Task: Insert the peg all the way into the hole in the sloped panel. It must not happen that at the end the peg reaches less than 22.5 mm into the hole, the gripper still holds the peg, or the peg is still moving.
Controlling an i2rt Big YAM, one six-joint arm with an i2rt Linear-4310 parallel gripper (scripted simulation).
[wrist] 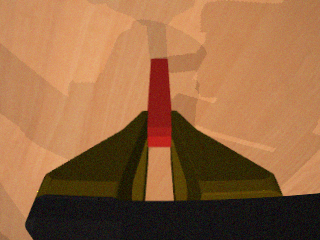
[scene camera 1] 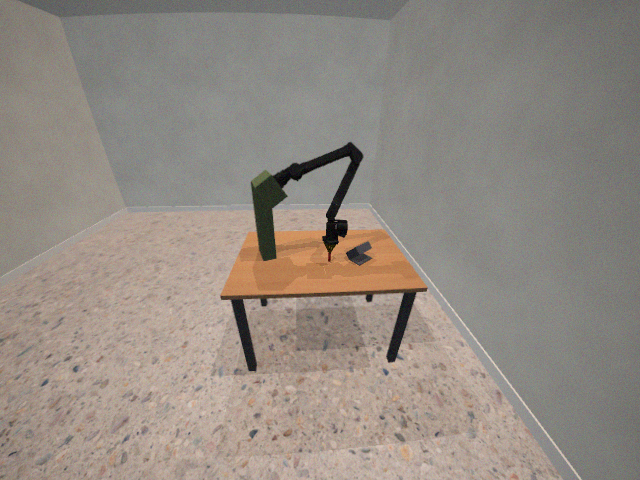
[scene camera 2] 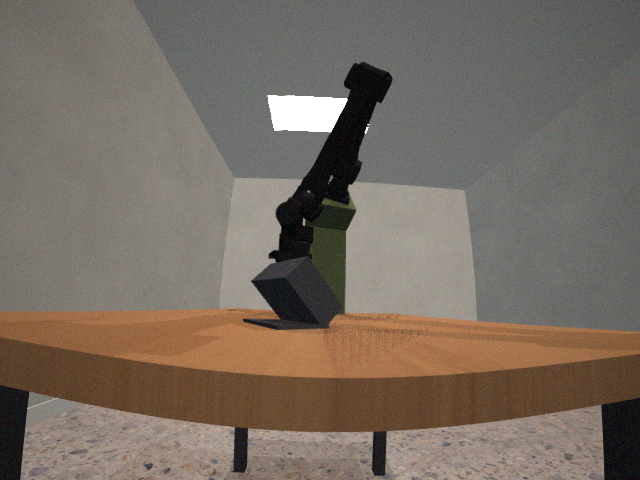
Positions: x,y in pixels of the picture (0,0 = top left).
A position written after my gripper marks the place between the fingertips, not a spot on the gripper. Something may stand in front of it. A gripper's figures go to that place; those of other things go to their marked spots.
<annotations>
My gripper [wrist: 159,121]: 0.13 m from the lens. A red peg [wrist: 159,127] is 0.12 m from the lens.
</annotations>
